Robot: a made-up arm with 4 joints. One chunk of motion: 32 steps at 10 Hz.
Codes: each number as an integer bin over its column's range. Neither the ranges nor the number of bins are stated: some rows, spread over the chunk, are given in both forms.
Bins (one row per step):
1: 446 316 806 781 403 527
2: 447 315 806 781 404 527
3: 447 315 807 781 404 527
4: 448 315 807 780 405 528
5: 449 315 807 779 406 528
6: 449 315 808 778 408 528
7: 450 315 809 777 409 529
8: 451 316 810 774 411 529
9: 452 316 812 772 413 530
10: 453 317 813 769 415 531
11: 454 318 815 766 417 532
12: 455 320 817 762 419 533
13: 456 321 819 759 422 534
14: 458 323 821 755 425 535
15: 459 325 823 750 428 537
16: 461 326 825 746 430 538
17: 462 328 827 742 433 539
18: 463 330 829 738 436 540
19: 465 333 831 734 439 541
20: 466 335 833 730 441 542
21: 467 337 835 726 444 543
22: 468 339 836 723 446 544
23: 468 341 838 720 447 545
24: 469 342 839 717 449 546
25: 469 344 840 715 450 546
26: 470 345 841 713 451 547
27: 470 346 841 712 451 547
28: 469 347 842 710 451 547
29: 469 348 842 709 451 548
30: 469 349 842 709 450 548
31: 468 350 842 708 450 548
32: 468 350 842 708 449 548
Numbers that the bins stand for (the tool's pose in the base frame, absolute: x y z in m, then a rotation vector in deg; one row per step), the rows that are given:
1: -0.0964 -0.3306 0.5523 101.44 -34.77 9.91
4: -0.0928 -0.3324 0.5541 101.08 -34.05 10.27
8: -0.0874 -0.3306 0.5595 98.92 -31.89 10.63
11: -0.0820 -0.3270 0.5685 96.04 -29.73 11.71
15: -0.0730 -0.3144 0.5829 90.27 -25.77 13.51
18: -0.0658 -0.3054 0.5937 85.95 -22.88 14.59
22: -0.0568 -0.2892 0.6063 80.54 -19.28 16.04
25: -0.0550 -0.2802 0.6135 77.66 -17.84 16.76
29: -0.0550 -0.2730 0.6171 75.50 -17.48 17.48
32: -0.0568 -0.2694 0.6171 75.14 -18.20 17.48
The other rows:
2: -0.0946 -0.3324 0.5523 101.44 -34.41 9.91
3: -0.0946 -0.3324 0.5541 101.44 -34.41 9.91
5: -0.0910 -0.3324 0.5541 100.72 -33.69 10.27
6: -0.0910 -0.3324 0.5559 100.36 -32.97 10.27
7: -0.0892 -0.3324 0.5577 100.00 -32.61 10.63
9: -0.0856 -0.3306 0.5631 98.20 -31.17 10.99
10: -0.0838 -0.3288 0.5649 97.12 -30.45 11.35
12: -0.0802 -0.3234 0.5721 94.59 -29.01 12.07
13: -0.0784 -0.3216 0.5757 93.51 -27.93 12.43
14: -0.0748 -0.3180 0.5793 92.07 -26.85 12.79
16: -0.0694 -0.3126 0.5865 88.83 -25.05 13.87
17: -0.0676 -0.3090 0.5901 87.39 -23.96 14.23
19: -0.0622 -0.3000 0.5973 84.50 -21.80 14.95
20: -0.0604 -0.2964 0.6009 83.06 -21.08 15.32
21: -0.0586 -0.2928 0.6045 81.62 -20.00 15.68
23: -0.0568 -0.2856 0.6099 79.46 -18.92 16.40
24: -0.0550 -0.2838 0.6117 78.38 -18.20 16.76
26: -0.0532 -0.2784 0.6153 76.94 -17.48 17.12
27: -0.0532 -0.2766 0.6153 76.58 -17.48 17.12
28: -0.0550 -0.2748 0.6171 75.86 -17.48 17.12
30: -0.0550 -0.2712 0.6171 75.50 -17.84 17.48
31: -0.0568 -0.2694 0.6171 75.14 -17.84 17.48

